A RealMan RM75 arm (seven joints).
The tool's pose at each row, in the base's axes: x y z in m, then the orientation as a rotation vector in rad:
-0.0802, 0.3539, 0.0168, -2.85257, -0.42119, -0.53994
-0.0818, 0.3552, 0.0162, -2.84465, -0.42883, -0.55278
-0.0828, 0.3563, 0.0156, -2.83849, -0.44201, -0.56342
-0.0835, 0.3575, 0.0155, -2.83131, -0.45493, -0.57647
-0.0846, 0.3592, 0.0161, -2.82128, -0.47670, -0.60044
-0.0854, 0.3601, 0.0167, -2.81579, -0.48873, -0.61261
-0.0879, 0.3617, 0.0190, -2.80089, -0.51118, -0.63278
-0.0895, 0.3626, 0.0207, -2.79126, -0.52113, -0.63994
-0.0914, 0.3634, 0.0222, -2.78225, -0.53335, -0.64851
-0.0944, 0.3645, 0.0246, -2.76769, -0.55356, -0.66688
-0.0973, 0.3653, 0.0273, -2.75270, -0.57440, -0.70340
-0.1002, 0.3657, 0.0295, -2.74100, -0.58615, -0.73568
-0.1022, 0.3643, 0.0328, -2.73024, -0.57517, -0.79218
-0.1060, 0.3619, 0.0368, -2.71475, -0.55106, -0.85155
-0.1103, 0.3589, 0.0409, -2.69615, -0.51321, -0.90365
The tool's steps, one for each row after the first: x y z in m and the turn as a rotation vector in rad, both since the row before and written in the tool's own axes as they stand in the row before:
-0.0013, -0.0016, 0.0004, 0.00405, 0.00944, -0.00597
-0.0009, -0.0013, 0.0005, 0.00286, 0.00709, -0.00967
-0.0004, -0.0013, 0.0002, 0.00306, 0.00889, -0.00971
-0.0003, -0.0020, -0.0005, 0.00238, 0.01562, -0.01681
-0.0002, -0.0012, -0.0006, 0.00143, 0.00793, -0.00921
-0.0007, -0.0027, -0.0025, 0.00753, 0.01456, -0.01664
-0.0003, -0.0017, -0.0018, 0.00660, 0.00628, -0.00699
-0.0007, -0.0017, -0.0018, 0.00548, 0.00671, -0.00881
-0.0011, -0.0025, -0.0029, 0.00720, 0.01355, -0.01522
-0.0009, -0.0023, -0.0032, 0.00114, 0.02460, -0.01814
-0.0011, -0.0019, -0.0029, -0.00081, 0.02193, -0.01168
-0.0003, 0.0000, -0.0041, -0.01096, 0.03861, 0.00029
-0.0015, 0.0000, -0.0058, -0.00914, 0.04331, 0.00905
-0.0017, 0.0004, -0.0064, -0.00544, 0.04164, 0.01971

